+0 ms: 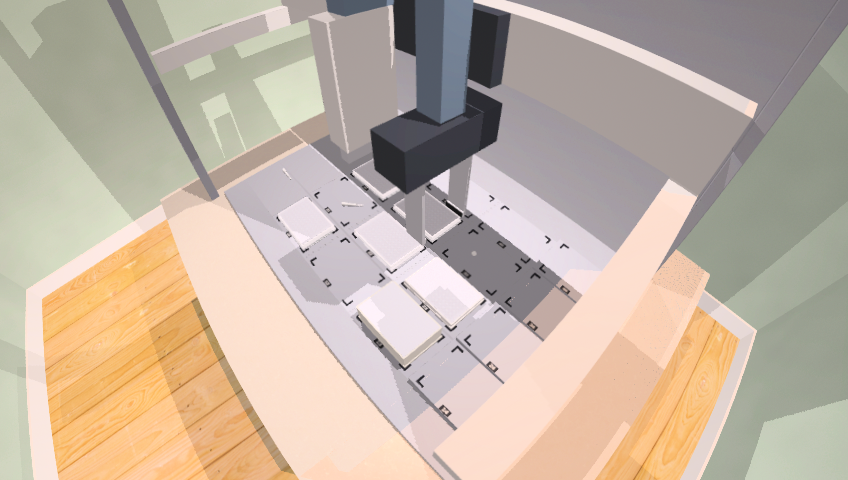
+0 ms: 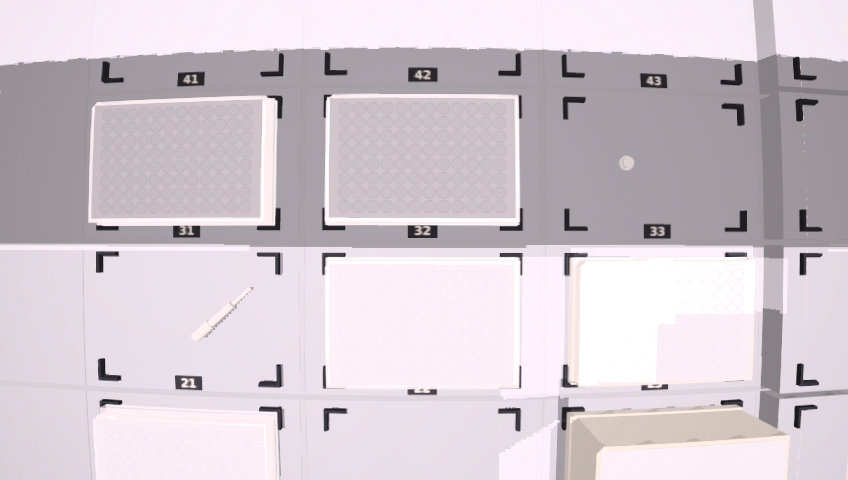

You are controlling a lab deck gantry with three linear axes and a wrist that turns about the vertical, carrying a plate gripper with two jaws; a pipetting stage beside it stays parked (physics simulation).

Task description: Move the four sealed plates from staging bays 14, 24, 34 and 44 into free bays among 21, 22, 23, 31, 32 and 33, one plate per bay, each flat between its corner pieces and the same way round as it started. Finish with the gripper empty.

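Places are measured from the robot's base along level axes (x right, y back, z down), in millimetres.
Where they show: gripper, between the fingertips: (image 1: 436, 223); robot's base, origin of its link: (image 1: 278, 218).
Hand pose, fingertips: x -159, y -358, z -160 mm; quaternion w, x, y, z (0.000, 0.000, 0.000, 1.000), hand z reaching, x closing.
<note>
Things, the pixels of their top centre, and the offset from my fingertips.
- small round cap, centre of its top: (image 2: 628, 162) (image 1: 474, 252) dx -100, dy -11, dz +156 mm
- pen-like tool, centre of its top: (image 2: 218, 314) (image 1: 352, 203) dx +4, dy +266, dz +152 mm
- tall box-like block, centre of its top: (image 1: 397, 317) dx +116, dy -34, dz +118 mm
- thin white stick, centre of its top: (image 1: 286, 172) dx +70, dy +482, dz +152 mm
A plate (image 1: 377, 174) (image 2: 175, 160) lies in bay 31, another plate (image 1: 430, 212) (image 2: 422, 160) in bay 32, one plate (image 1: 387, 240) (image 2: 422, 321) in bay 22 and one plate (image 1: 445, 291) (image 2: 708, 321) in bay 23. All four look flat between corner pieces. The visible staging-side bays at the right show corner pieces and no plates. Bay 33 holds a small round cap (image 1: 473, 253) (image 2: 626, 162); bay 21 holds a pen-like tool (image 1: 351, 204) (image 2: 221, 315). My gripper (image 1: 438, 228) is open, its jaws wide apart near the plate in bay 32, with nothing held; its exact height is unclear.
Another plate (image 1: 306, 223) (image 2: 181, 455) lies in the front row at bay 11. A tall box-like block (image 1: 398, 321) (image 2: 693, 463) stands in bay 13, beside the bay 23 plate. A thin white stick (image 1: 286, 173) lies at the far left. A pale column (image 1: 363, 83) stands behind.
</note>
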